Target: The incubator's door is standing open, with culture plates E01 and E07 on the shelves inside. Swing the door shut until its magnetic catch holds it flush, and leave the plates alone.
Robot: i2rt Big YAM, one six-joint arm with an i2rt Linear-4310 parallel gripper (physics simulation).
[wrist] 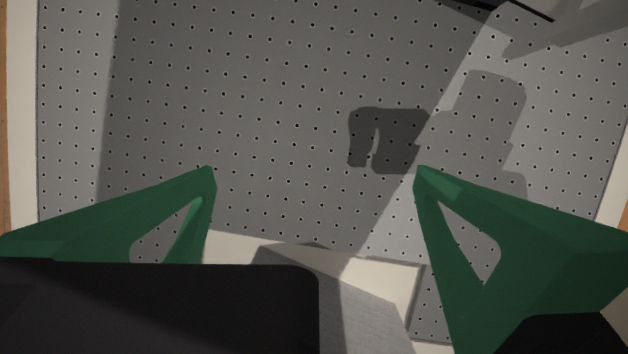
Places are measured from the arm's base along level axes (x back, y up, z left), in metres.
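Pixels of known places: gripper, between the fingertips: (314, 176).
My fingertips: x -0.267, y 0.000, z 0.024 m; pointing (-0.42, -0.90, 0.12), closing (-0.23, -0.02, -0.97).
Behind a point stands the place of what it marks.
My gripper (314, 176) @(x -0.267, y 0.000, z 0.024 m) is open, with its two green fingers wide apart and no object between them. The fingers are above the grey perforated board. At the top right edge, part of a dark black-edged object (472, 4) @(x -0.477, y -0.238, z -0.120 m) shows; it may be part of the incubator or its door, but too little shows to tell. The plates E01 and E07 and the shelves do not show in the wrist view, and how far the door stands open cannot be seen.
The grey perforated board (260, 115) @(x -0.286, y -0.241, z 0.106 m) lies below, crossed by broad shadows and the gripper's darker shadow. A pale border (22, 125) @(x -0.197, y -0.254, z 0.448 m) and a wooden edge (4, 150) @(x -0.155, y -0.254, z 0.469 m) run along the left. A brushed grey metal block (372, 315) @(x -0.069, y -0.198, z -0.097 m) stands at the lower middle, beside the dark gripper body.
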